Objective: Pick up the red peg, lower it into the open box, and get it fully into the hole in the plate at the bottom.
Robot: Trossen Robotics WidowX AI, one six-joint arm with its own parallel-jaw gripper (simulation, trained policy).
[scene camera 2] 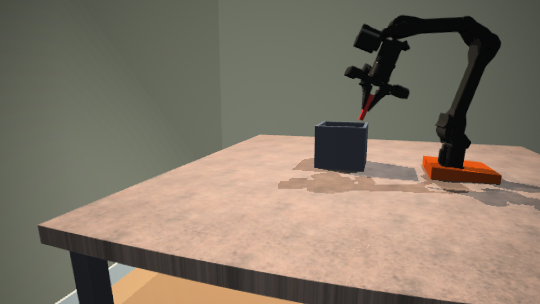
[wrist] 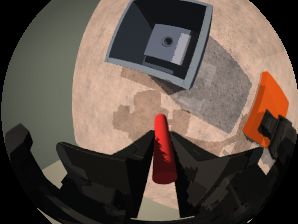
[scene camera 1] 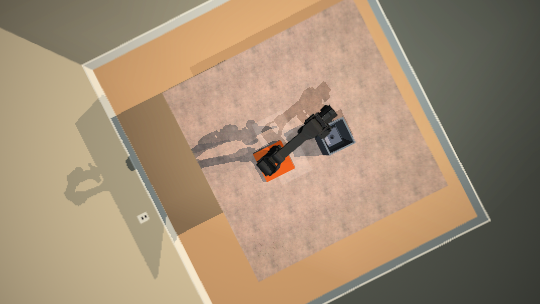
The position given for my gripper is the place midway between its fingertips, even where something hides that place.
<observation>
I see my gripper (scene camera 2: 365, 110), a dark blue box (scene camera 2: 339, 145), a red peg (wrist: 164, 170) and a grey plate (wrist: 172, 45).
My gripper also shows in the wrist view (wrist: 161, 135). Scene camera 2 misses the grey plate, which is hidden by the dark blue box.
</observation>
